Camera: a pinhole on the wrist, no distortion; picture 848 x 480 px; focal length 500.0 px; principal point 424.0 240.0 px. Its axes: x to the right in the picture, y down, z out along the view. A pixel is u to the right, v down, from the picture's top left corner.
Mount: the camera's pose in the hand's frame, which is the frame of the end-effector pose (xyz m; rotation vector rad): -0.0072 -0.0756 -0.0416 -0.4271 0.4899 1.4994
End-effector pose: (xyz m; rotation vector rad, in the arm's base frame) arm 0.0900 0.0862 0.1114 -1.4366 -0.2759 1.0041
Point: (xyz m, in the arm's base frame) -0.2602 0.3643 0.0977
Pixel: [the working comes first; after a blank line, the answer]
In the camera's frame: -0.1134 0.0172 0.4965

309.8 257.3
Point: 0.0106 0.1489 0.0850
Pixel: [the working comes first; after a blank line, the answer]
In the camera's frame: 0.0252 -0.0072 0.1802

494.0 219.9
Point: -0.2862 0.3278 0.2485
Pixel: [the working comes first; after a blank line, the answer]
In the camera's frame: -0.2247 0.1150 0.4437

170.8 369.7
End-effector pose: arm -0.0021 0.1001 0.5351 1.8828 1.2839 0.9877
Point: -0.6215 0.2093 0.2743
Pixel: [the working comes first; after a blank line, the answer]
In the camera's frame: -0.1803 0.0690 -0.5634

behind the camera
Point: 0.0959 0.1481 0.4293
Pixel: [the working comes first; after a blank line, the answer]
In the camera's frame: -0.0817 -0.0461 0.1573

164.3 93.6
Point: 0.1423 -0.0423 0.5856
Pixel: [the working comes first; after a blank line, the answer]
In the camera's frame: 0.1045 0.0938 0.2501

632.8 427.5
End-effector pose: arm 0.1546 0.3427 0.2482 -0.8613 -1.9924 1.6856
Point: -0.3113 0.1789 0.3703
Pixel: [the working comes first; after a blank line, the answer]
In the camera's frame: -0.3678 -0.2189 0.2915

outside the picture
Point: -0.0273 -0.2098 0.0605
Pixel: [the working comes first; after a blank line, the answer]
In the camera's frame: -0.1917 0.2377 0.5884

261.1 442.0
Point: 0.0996 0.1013 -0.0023
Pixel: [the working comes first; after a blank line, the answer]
In the camera's frame: 0.0698 0.1105 0.4087

509.3 375.1
